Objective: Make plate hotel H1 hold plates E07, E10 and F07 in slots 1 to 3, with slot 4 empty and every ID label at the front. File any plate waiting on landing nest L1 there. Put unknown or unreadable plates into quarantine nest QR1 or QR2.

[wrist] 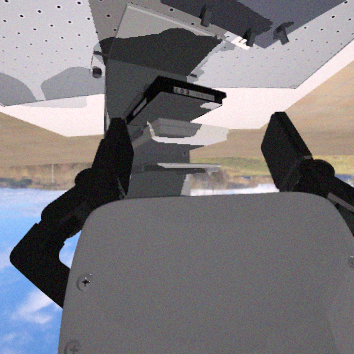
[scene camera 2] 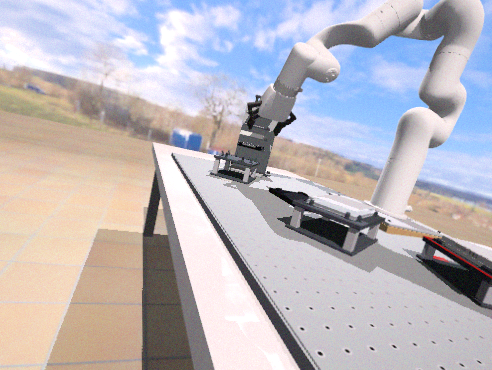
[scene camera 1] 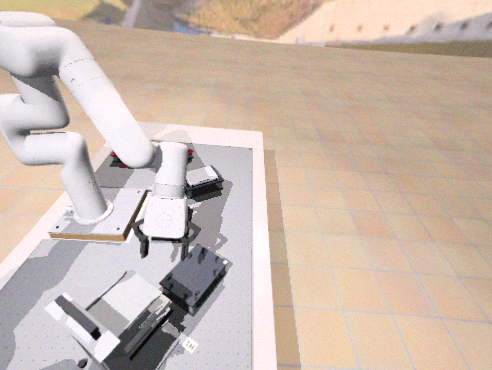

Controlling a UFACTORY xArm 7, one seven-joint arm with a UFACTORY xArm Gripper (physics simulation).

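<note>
Open and holding nothing, the gripper (scene camera 1: 163,258) can also be seen in scene camera 2 (scene camera 2: 262,130) and in the wrist view (wrist: 197,131).
</note>
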